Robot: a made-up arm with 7 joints. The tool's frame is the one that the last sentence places.
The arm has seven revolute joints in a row. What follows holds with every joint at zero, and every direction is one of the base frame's.
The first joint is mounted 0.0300 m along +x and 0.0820 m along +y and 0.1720 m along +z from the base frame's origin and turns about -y.
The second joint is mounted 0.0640 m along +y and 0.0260 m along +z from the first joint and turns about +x.
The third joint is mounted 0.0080 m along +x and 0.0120 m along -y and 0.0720 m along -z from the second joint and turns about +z.
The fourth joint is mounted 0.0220 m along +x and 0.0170 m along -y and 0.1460 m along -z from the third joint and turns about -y.
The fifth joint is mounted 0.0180 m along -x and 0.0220 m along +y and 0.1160 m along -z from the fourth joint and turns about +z.
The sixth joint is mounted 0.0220 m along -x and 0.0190 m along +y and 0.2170 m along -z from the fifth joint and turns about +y.
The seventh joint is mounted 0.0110 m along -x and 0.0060 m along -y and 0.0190 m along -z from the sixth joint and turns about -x.
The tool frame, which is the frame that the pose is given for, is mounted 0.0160 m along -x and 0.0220 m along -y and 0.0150 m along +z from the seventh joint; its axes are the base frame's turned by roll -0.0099, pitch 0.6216 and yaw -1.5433 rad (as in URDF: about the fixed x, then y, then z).
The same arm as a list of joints. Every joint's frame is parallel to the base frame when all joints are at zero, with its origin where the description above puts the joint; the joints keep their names.
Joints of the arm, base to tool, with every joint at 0 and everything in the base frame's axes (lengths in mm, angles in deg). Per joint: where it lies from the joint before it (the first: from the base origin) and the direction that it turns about. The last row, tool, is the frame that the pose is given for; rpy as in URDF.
joint 1: xyz 30.0 82.0 172.0 axis -y
joint 2: xyz 0.0 64.0 26.0 axis +x
joint 3: xyz 8.0 -12.0 -72.0 axis +z
joint 4: xyz 22.0 -17.0 -146.0 axis -y
joint 5: xyz -18.0 22.0 -116.0 axis +z
joint 6: xyz -22.0 19.0 -217.0 axis +y
joint 7: xyz -11.0 -6.0 -19.0 axis -x
tool: xyz -16.0 -22.0 15.0 rpy -0.57 35.62 -88.42

